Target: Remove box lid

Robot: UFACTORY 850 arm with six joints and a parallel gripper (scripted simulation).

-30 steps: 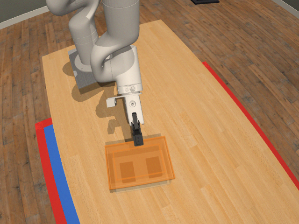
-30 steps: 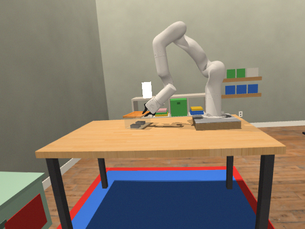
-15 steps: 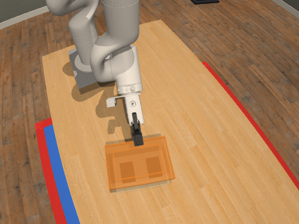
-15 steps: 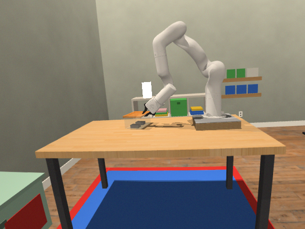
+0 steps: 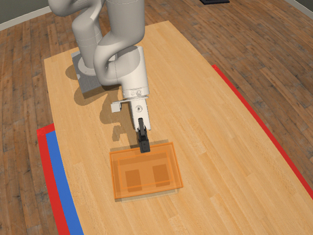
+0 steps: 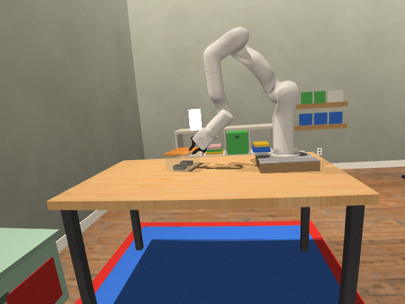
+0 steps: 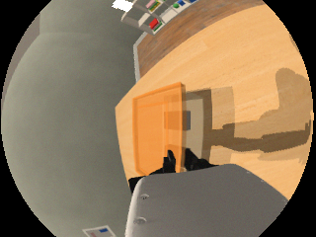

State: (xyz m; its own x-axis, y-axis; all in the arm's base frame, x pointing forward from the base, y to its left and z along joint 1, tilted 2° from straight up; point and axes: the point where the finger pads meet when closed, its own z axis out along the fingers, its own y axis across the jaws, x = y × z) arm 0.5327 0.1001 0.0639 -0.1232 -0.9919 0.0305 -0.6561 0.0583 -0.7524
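Right now the orange lid is 8 cm ahead of my hand, 2 cm to the right of it and 1 cm below it. The rest, counted from my hand: clear box (8 cm ahead, 6 cm below, 2 cm to the right).
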